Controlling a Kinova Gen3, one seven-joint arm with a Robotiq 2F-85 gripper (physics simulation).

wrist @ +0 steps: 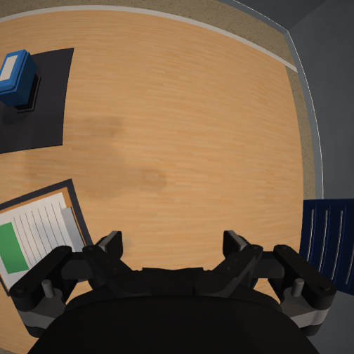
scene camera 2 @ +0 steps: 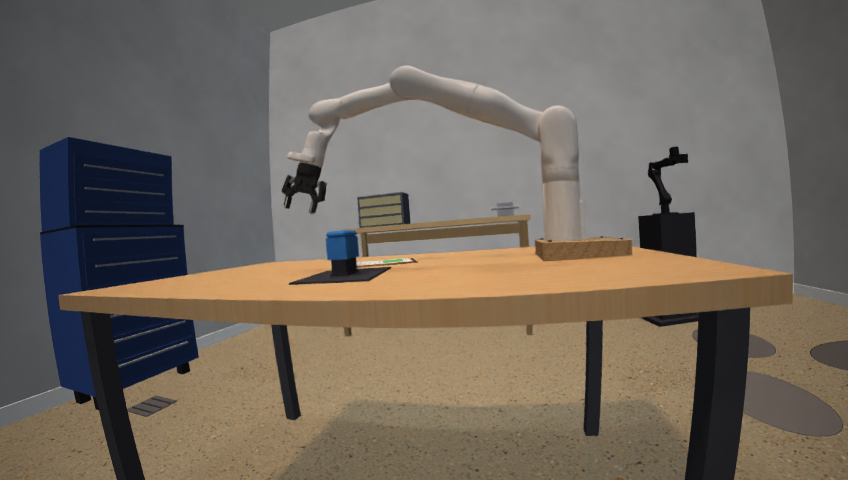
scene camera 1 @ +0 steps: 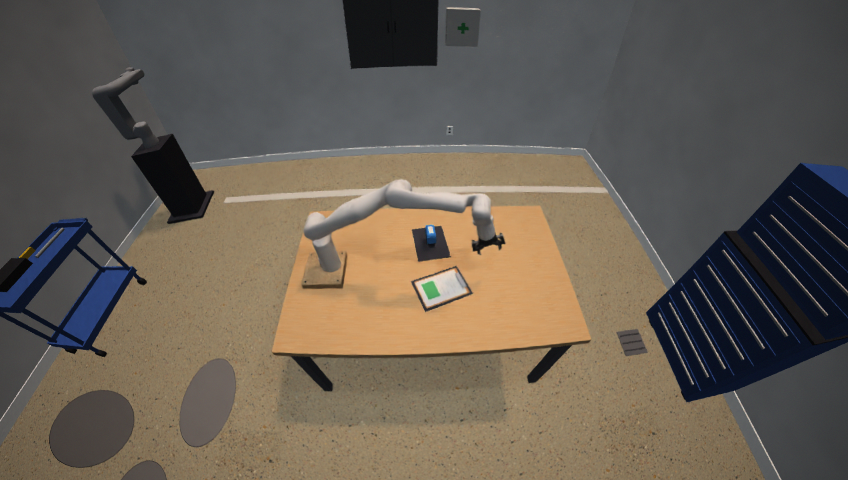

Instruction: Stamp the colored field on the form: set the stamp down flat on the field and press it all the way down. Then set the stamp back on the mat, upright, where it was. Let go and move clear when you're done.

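Pixels of known places: gripper, fingertip midpoint: point(scene camera 2: 298, 210) point(scene camera 1: 489, 250); arm's base, link origin: point(scene camera 2: 563, 240) point(scene camera 1: 332, 265).
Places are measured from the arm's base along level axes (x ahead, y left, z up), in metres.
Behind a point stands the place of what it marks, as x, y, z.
A blue stamp with a black base point(scene camera 1: 430, 234) @(0.515, 0.052, 0.061) point(scene camera 2: 342, 246) @(0.511, 0.126, 0.027) point(wrist: 17, 80) stands upright on the dark mat point(scene camera 1: 439, 253) @(0.553, 0.000, -0.037) point(scene camera 2: 373, 274) @(0.448, 0.126, -0.037) point(wrist: 50, 125). The form point(scene camera 1: 447, 285) @(0.546, -0.204, -0.037) point(wrist: 42, 227) lies on a clipboard, and its green field point(scene camera 1: 430, 290) @(0.459, -0.215, -0.036) point(scene camera 2: 393, 261) @(0.458, -0.206, -0.038) point(wrist: 12, 248) is at the end away from the clip. In the second scene view the form is seen nearly edge-on, partly behind the stamp. My gripper point(scene camera 1: 490, 248) @(0.742, -0.174, 0.141) point(scene camera 2: 299, 208) @(0.742, -0.174, 0.141) point(wrist: 172, 242) is wide open and empty, high above the table, on the side of the mat away from the arm's base, touching neither stamp nor form.
The arm's wooden base block point(scene camera 1: 324, 278) @(-0.041, -0.076, -0.002) point(scene camera 2: 583, 248) @(-0.015, 0.094, -0.017) stands at one end of the table point(scene camera 1: 505, 315) @(0.769, -0.421, -0.040) point(scene camera 2: 476, 297) @(0.254, 0.417, -0.041) point(wrist: 210, 150). A blue drawer cabinet point(scene camera 1: 714, 321) point(scene camera 2: 119, 267) point(wrist: 327, 240) stands beyond the other end. A blue cart point(scene camera 1: 98, 303) stands on the floor.
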